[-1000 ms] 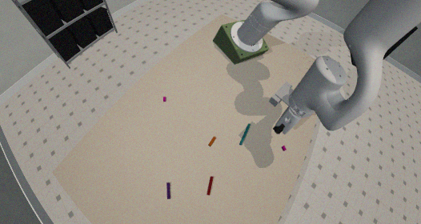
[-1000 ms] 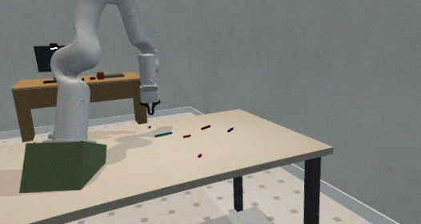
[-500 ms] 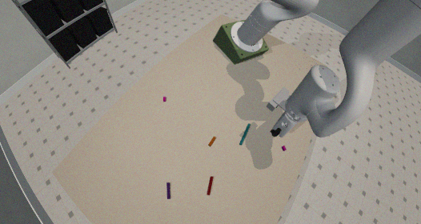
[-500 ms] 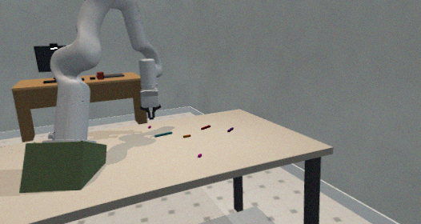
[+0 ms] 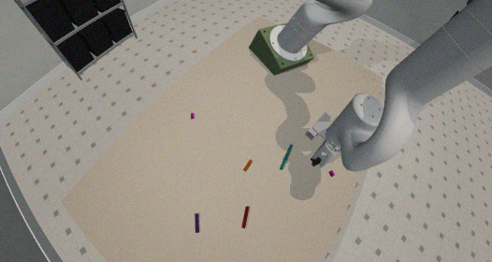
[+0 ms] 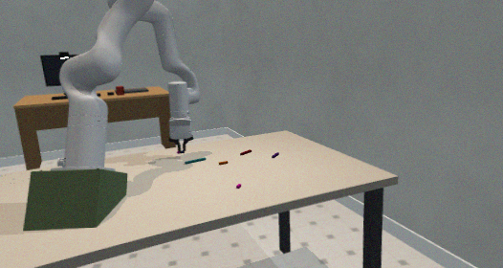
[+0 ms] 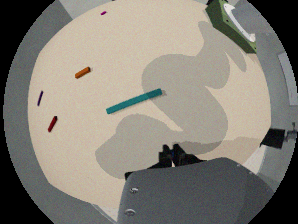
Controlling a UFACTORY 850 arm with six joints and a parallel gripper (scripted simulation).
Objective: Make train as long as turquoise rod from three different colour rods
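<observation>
Right now the turquoise rod is 30 mm ahead of my hand, 100 mm to the right of it and 40 mm below it. Round my hand: red rod: 280 mm ahead, 130 mm to the right, 40 mm below; then orange rod: 120 mm ahead, 200 mm to the right, 40 mm below; then blue rod: 20 mm below.
</observation>
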